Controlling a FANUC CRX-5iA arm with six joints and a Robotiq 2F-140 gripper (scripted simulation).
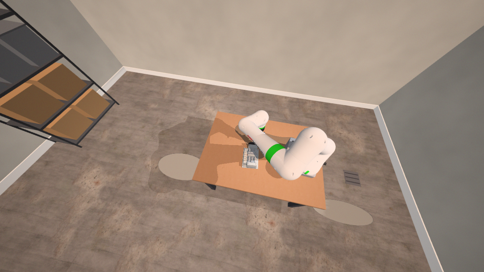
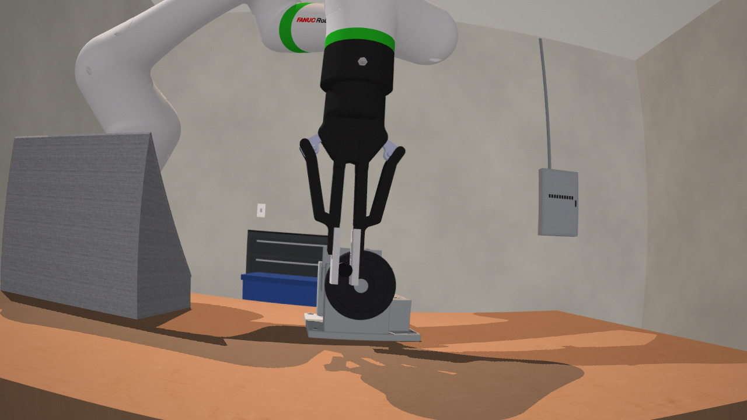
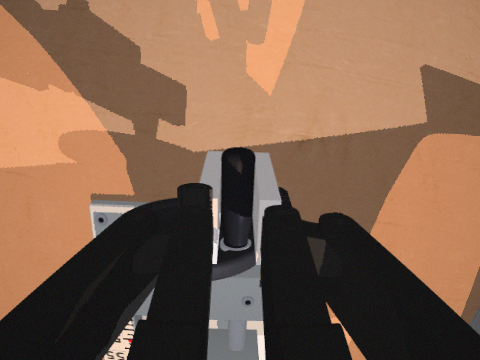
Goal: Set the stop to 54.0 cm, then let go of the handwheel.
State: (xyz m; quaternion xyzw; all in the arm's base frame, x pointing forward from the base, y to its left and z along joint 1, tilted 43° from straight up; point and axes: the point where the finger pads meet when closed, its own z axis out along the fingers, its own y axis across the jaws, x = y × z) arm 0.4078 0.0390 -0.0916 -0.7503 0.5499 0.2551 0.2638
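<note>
My gripper is now 2 cm to the right of the black handwheel and 2 cm above it. From my hand the other things lie so: sliding stop block: 14 cm to the left, 2 cm below; black crank knob: 2 cm below.
</note>
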